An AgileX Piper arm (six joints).
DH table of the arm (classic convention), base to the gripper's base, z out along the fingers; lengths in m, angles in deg. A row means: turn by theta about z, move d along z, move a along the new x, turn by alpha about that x. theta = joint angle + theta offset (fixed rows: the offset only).
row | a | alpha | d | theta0
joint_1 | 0 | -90 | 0.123 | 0
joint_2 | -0.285 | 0 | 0 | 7.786
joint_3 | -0.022 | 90 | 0 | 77.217
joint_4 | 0 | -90 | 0.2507 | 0
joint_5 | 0 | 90 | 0 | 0
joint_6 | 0 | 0 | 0.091 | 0
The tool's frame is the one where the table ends.
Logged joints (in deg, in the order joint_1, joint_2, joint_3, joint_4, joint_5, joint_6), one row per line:
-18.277, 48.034, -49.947, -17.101, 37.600, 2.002
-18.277, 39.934, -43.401, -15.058, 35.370, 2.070
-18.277, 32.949, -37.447, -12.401, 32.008, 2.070
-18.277, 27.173, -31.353, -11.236, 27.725, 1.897
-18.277, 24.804, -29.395, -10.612, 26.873, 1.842
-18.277, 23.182, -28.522, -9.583, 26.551, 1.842
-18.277, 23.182, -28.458, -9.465, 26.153, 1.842
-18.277, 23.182, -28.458, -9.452, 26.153, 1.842
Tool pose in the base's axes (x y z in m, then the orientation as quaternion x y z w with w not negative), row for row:
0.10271, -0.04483, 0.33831, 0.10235, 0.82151, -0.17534, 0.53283
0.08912, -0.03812, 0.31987, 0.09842, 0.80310, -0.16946, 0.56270
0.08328, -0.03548, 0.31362, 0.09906, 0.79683, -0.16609, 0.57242
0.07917, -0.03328, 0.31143, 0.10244, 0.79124, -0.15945, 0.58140
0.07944, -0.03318, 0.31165, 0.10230, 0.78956, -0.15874, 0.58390
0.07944, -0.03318, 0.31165, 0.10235, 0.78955, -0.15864, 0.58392
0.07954, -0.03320, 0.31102, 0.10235, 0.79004, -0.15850, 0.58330
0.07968, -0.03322, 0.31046, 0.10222, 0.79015, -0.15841, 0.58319
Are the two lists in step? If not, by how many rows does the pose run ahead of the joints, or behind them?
The pose runs 2 rows ahead of the joints: the pose in row i belongs to the joints in row i + 2.
